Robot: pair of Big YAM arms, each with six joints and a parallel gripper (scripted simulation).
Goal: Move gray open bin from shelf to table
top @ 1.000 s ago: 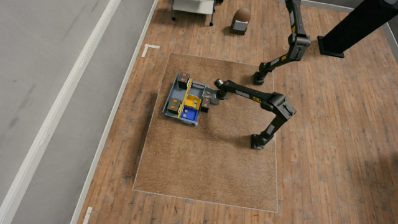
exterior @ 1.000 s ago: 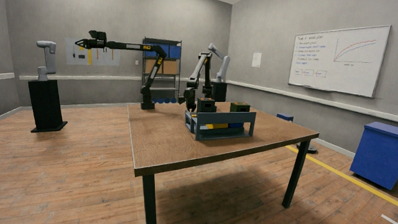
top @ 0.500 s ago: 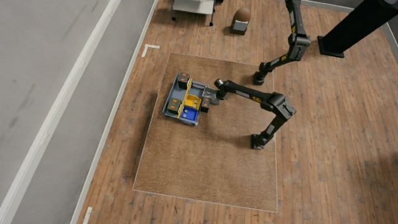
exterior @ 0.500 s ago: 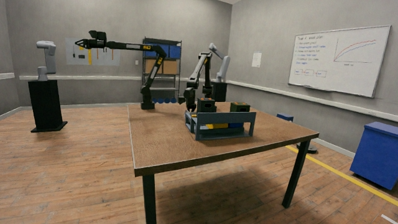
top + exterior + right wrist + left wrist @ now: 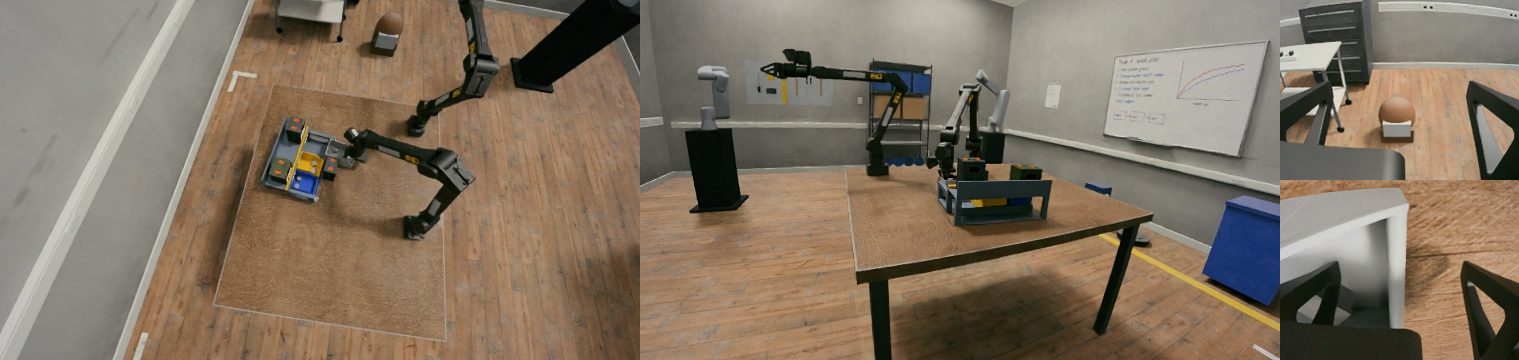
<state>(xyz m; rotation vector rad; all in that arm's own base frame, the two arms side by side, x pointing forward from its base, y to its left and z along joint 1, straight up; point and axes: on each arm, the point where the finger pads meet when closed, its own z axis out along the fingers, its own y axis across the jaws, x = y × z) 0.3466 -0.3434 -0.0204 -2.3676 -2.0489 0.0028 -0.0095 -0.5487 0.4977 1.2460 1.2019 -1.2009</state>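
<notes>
My left gripper is now 8 cm short of the gray open bin, 2 cm below it and 1 cm to the left of it. The rest, counted from my left hand: blue-gray shelf: 29 cm ahead, 8 cm to the left, 5 cm above; then yellow bin: 26 cm ahead, 8 cm to the left, 2 cm above; then blue bin: 27 cm ahead, 19 cm to the left, 2 cm above.
</notes>
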